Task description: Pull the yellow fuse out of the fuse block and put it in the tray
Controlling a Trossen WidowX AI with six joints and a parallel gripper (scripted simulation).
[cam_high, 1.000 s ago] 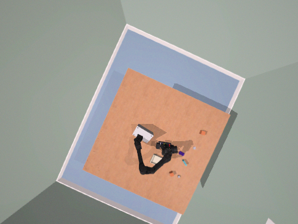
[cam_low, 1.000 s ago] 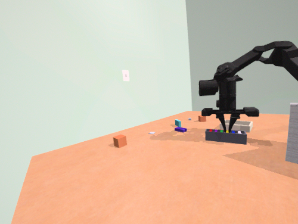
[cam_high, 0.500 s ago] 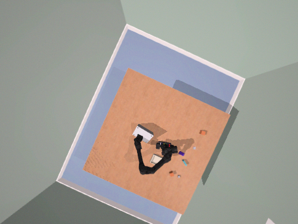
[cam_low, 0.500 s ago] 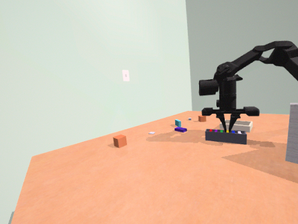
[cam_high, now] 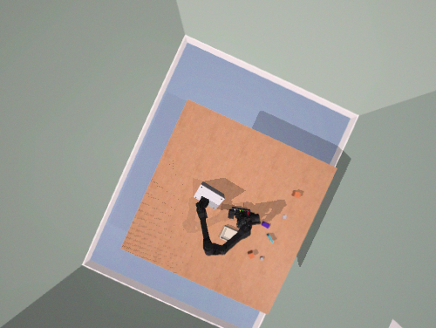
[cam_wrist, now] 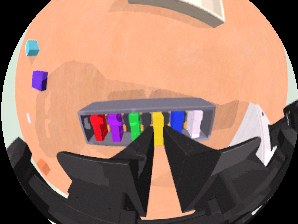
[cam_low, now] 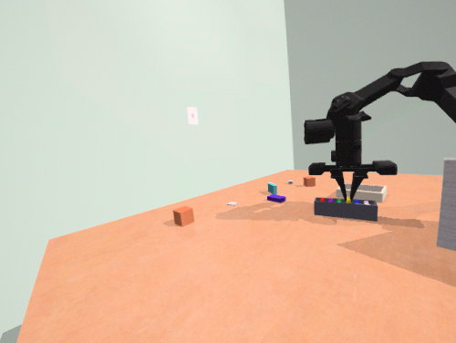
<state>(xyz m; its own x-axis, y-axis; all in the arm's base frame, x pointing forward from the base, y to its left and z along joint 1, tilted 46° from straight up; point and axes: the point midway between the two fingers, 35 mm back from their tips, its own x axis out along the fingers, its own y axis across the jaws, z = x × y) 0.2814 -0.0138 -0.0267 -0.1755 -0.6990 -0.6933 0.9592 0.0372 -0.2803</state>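
Right now the pale tray is 20 cm to the right of my gripper tip and 4 cm below it. From my gripper tip the other things lie so: yellow fuse: 1 cm below; teal block: 30 cm ahead, 11 cm to the right, 2 cm below; purple block: 23 cm ahead, 3 cm to the right, 4 cm below.
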